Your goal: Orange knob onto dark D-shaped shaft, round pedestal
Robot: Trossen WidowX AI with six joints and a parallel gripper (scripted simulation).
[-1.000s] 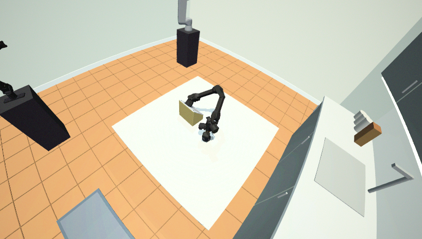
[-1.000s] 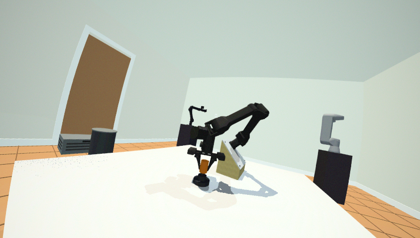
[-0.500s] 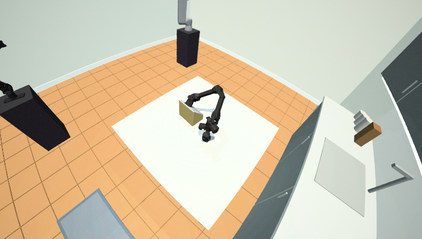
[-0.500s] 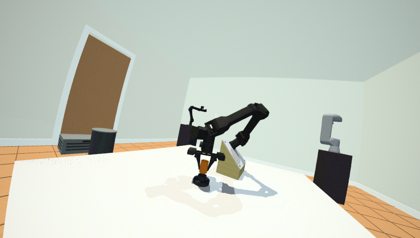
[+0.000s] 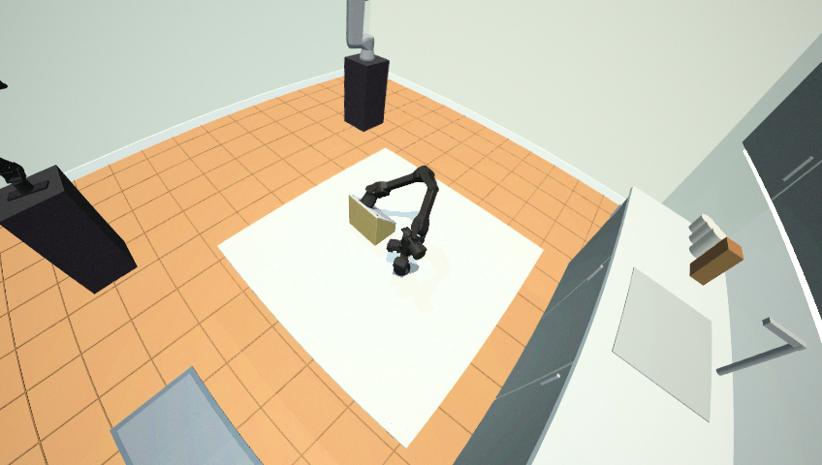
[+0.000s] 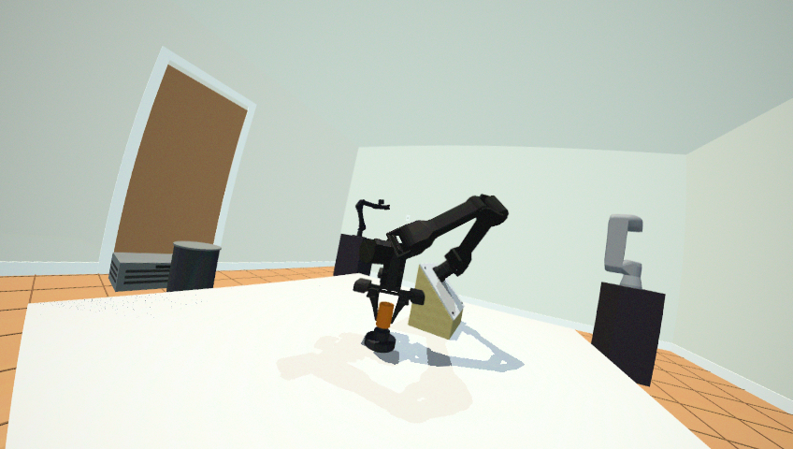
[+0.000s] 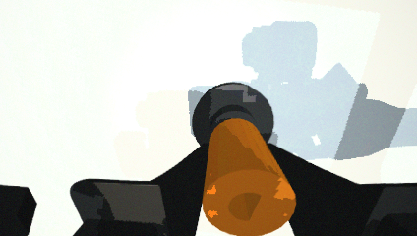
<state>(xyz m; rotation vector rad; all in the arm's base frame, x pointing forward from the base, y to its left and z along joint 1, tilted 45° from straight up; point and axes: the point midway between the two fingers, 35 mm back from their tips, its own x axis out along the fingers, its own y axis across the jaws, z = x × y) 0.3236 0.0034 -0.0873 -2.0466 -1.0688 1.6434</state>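
Now: gripper tip 30 mm above the dark round pedestal. Round my gripper tip: orange knob: 20 mm above.
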